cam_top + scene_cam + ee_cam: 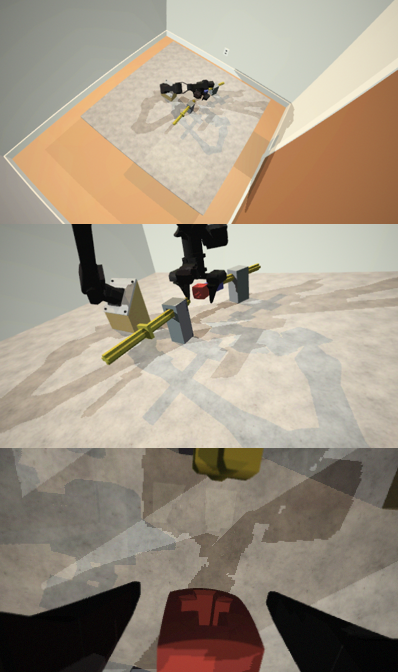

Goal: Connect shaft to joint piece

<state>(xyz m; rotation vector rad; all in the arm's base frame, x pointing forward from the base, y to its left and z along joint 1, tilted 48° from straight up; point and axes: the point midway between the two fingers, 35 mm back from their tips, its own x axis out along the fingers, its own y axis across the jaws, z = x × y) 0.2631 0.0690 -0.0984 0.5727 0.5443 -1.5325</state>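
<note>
Right now my gripper tip is 20 mm to the right of the red joint piece and 30 mm below it.
</note>
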